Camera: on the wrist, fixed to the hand. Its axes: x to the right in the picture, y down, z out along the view.
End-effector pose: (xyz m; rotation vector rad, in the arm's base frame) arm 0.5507 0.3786 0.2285 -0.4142 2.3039 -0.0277
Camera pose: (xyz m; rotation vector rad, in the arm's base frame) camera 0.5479 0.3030 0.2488 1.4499 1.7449 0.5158
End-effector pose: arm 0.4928 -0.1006 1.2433 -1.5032 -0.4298 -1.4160
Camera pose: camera 0.4235 -0.0909 1.2785 -1.2295 0.4469 0.0940
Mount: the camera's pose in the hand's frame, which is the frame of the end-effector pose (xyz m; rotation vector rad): 0.0105 -0.0738 -0.0242 0.2143 -0.2642 1.6019
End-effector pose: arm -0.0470 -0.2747 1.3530 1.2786 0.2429 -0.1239
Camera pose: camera -0.0562 -0.2722 1.2752 1.3218 -1.0620 1.0623
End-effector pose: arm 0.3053 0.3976 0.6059 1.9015 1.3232 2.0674
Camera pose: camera 0.2459 0.4371 0.5735 -1.9662 0.2080 -0.8693
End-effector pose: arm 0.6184 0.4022 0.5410 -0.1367 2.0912 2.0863
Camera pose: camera 0.6209 0.3781 0.4665 -1.4577 -1.4758 -1.2523
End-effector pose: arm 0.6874 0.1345 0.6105 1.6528 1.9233 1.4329
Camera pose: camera 0.6205 0.1394 0.5699 -2.5138 -0.2143 -0.7804
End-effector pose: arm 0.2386 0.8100 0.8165 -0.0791 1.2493 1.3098
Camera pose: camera 0.2754 0.7752 0.7567 1.4643 1.1258 2.3347
